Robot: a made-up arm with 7 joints. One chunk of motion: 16 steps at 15 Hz.
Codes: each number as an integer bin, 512 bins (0 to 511) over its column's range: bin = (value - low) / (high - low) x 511, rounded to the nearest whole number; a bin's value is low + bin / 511 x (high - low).
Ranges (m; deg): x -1.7..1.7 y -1.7..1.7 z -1.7..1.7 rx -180..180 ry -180..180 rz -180..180
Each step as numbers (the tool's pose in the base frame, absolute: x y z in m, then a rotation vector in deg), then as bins.
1 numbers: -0.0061 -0.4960 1.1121 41.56 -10.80 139.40
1 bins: 255 181 423 314 240 453
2 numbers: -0.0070 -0.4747 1.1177 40.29 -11.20 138.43
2 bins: 254 184 423 313 240 452
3 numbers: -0.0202 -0.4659 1.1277 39.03 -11.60 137.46
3 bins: 252 185 425 311 239 451
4 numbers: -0.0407 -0.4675 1.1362 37.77 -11.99 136.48
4 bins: 249 185 426 309 238 449
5 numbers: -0.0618 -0.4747 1.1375 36.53 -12.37 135.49
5 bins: 246 184 426 307 238 448
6 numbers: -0.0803 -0.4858 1.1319 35.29 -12.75 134.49
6 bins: 243 182 426 306 237 446
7 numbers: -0.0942 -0.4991 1.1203 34.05 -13.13 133.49
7 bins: 241 180 424 304 237 445
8 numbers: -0.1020 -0.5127 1.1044 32.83 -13.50 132.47
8 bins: 240 178 421 302 236 444
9 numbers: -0.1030 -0.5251 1.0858 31.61 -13.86 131.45
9 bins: 240 177 419 300 236 442
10 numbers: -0.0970 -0.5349 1.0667 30.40 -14.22 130.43
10 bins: 241 175 416 299 235 441
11 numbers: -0.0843 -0.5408 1.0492 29.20 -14.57 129.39
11 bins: 243 174 413 297 235 439
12 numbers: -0.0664 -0.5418 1.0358 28.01 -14.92 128.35
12 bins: 246 174 411 295 234 438
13 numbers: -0.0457 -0.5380 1.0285 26.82 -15.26 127.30
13 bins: 249 175 410 294 234 436
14 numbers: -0.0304 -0.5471 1.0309 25.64 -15.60 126.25
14 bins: 251 173 410 292 233 435
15 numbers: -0.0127 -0.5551 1.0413 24.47 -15.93 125.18
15 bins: 254 172 412 290 233 433
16 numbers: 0.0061 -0.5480 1.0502 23.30 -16.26 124.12
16 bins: 256 173 413 289 232 432
